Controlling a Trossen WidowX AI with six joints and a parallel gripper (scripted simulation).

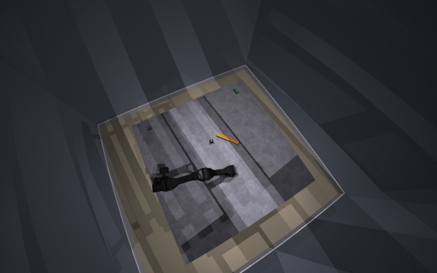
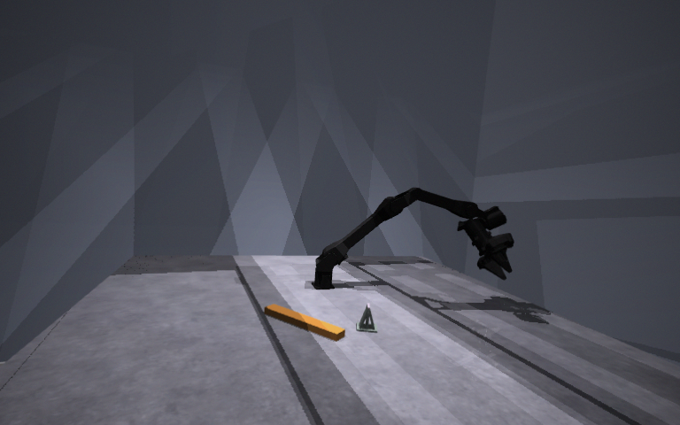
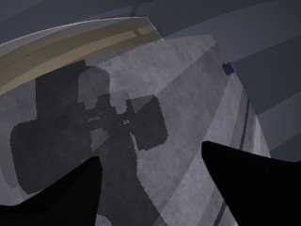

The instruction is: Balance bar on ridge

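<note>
The orange bar lies 650 mm to the right of my gripper tip, 90 mm below it and 50 mm ahead of it. Round my gripper tip: small green block (1020 mm to the right, 500 mm ahead, 90 mm below); small blue block (500 mm ahead, 80 mm below, 20 mm to the right).
</note>
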